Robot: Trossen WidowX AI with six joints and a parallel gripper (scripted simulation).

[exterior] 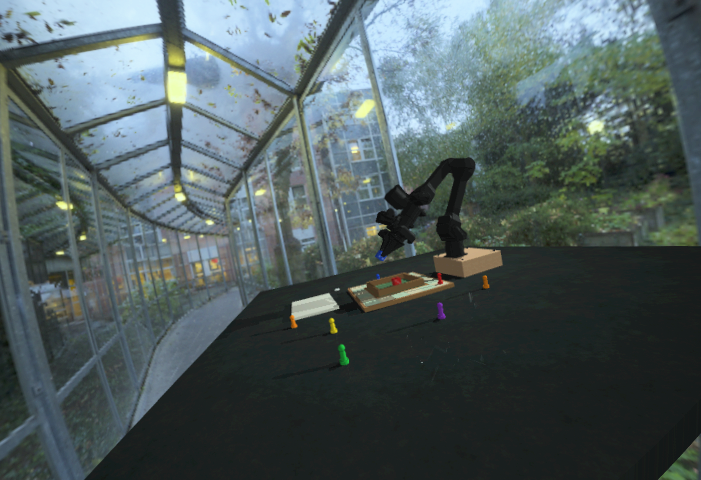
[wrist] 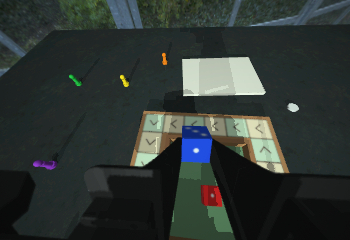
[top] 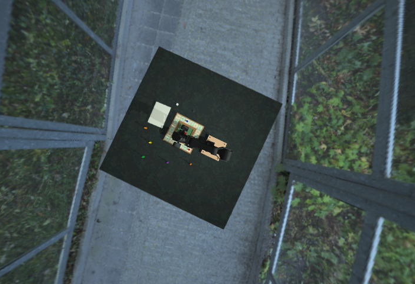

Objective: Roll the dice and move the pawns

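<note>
Right now my gripper tip is 130 mm past the red pawn, 110 mm to the right of it and 100 mm above it. From my gripper tip the other things lie so: green tray: 40 mm behind, 30 mm to the right, 120 mm below; white pad: 230 mm ahead, 130 mm to the right, 130 mm below; blue pawn: 50 mm behind, 140 mm to the right, 100 mm below.
</note>
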